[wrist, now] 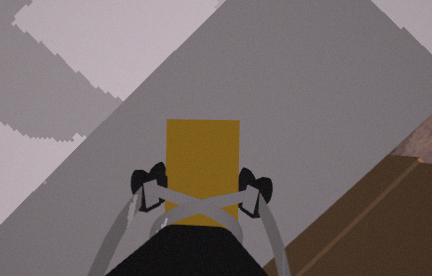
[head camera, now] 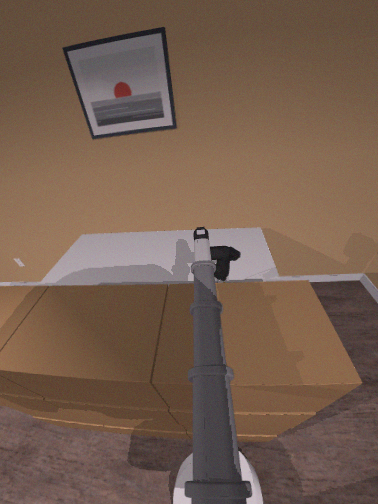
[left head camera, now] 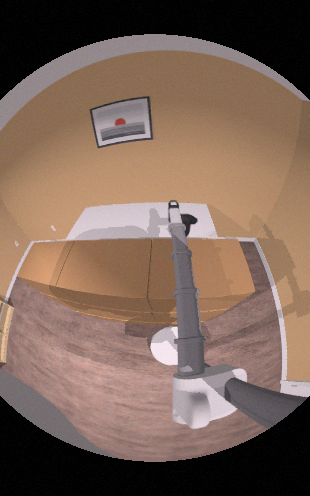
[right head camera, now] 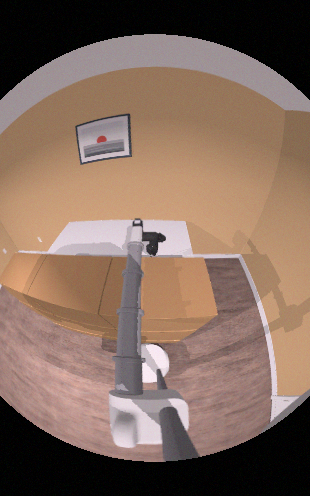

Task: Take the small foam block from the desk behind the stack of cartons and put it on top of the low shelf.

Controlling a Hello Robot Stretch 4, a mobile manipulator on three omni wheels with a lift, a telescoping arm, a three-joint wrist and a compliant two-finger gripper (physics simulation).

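Pixels of known places: gripper, fingertip midpoint: (wrist: 202, 180); robot's base at its link origin: (left head camera: 171, 344) (right head camera: 147, 361).
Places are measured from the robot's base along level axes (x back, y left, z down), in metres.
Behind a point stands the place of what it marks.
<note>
The small foam block (wrist: 202, 155) @(x -0.757, y -0.108, z -0.739 m) is yellow and shows in the wrist view, over the shaded part of the pale desk (wrist: 300, 75) @(x -0.742, y -0.227, z -0.692 m) (head camera: 115, 247) @(x -1.248, y 0.659, z -0.692 m) (left head camera: 120, 216) @(x -1.184, y 0.486, z -0.692 m) (right head camera: 100, 235) @(x -1.137, y 0.454, z -0.692 m). My gripper (wrist: 202, 180) @(x -0.742, y -0.087, z -0.706 m) is shut on the block, with one fingertip against each long side. I cannot tell whether the block is clear of the desk top. In the head views my black wrist hangs over the desk's right part, and the fingers and block are hidden there. The stack of cartons (head camera: 250, 330) @(x -0.349, y -0.109, z -1.052 m) (left head camera: 110, 265) @(x -0.377, y 0.297, z -1.052 m) (right head camera: 70, 280) @(x -0.374, y 0.303, z -1.052 m) (wrist: 370, 225) @(x -0.505, y -0.185, z -0.544 m) stands in front of the desk. The low shelf cannot be made out for certain.
My extended arm (head camera: 207, 340) @(x -0.292, y 0.002, z -1.126 m) (left head camera: 182, 272) @(x -0.297, y 0.007, z -1.126 m) (right head camera: 131, 295) @(x -0.284, y -0.005, z -1.126 m) reaches over the cartons. A wall with a framed picture (head camera: 122, 115) @(x -1.456, y 0.412, z -1.505 m) (left head camera: 122, 131) @(x -1.454, y 0.366, z -1.515 m) (right head camera: 104, 148) @(x -1.453, y 0.354, z -1.517 m) rises behind the desk. A light wooden piece (left head camera: 5, 330) @(x 0.509, y 2.874, z -0.039 m) shows at the left edge of the left head view.
</note>
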